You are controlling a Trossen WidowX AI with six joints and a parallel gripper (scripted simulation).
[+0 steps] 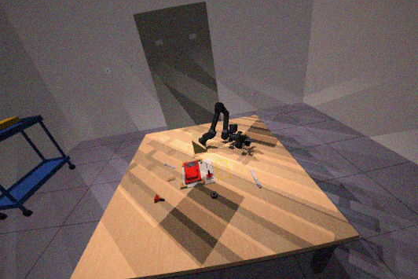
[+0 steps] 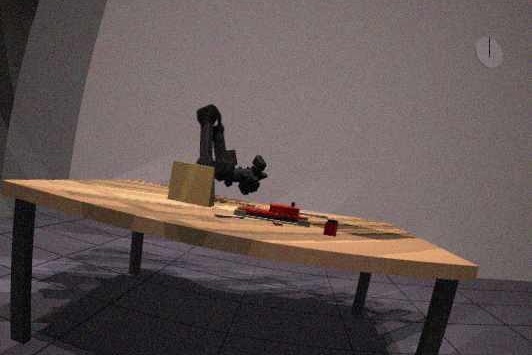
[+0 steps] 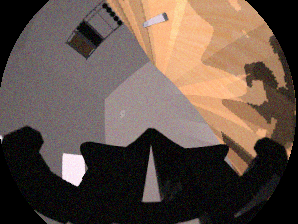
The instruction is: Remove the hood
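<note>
My gripper tip is now 330 mm short of the black-and-white wheel, 300 mm to the left of it and 130 mm above it. Also, from my gripper tip: tan piece 170 mm ahead, 620 mm to the right, 140 mm below; then grey rod 220 mm ahead, 40 mm to the right, 130 mm below.
</note>
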